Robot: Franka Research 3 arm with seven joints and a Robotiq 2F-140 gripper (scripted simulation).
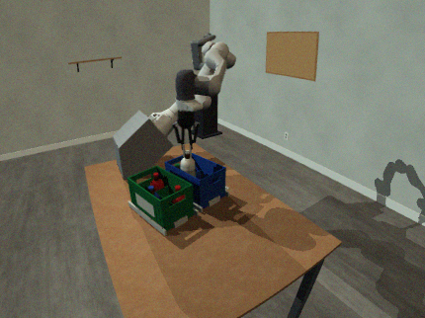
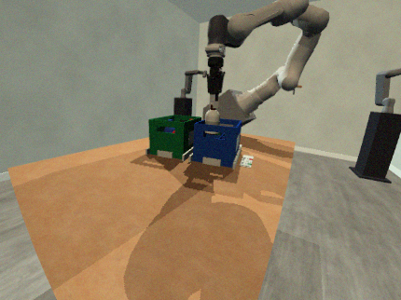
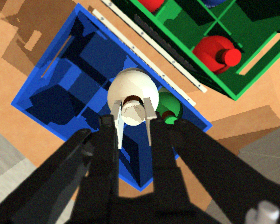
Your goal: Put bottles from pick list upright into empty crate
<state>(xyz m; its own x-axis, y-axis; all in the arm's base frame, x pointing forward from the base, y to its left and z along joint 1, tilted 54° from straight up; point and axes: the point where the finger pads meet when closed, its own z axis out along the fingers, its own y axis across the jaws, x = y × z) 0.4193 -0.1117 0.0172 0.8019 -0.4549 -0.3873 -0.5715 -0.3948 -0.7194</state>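
The white bottle is 8 cm below my hand. The rest, counted from my hand: green crate 19 cm to the right, 19 cm below, 3 cm ahead; green bottle 19 cm below, 8 cm behind, 2 cm to the right; blue crate 19 cm below, 4 cm to the left, 1 cm behind.
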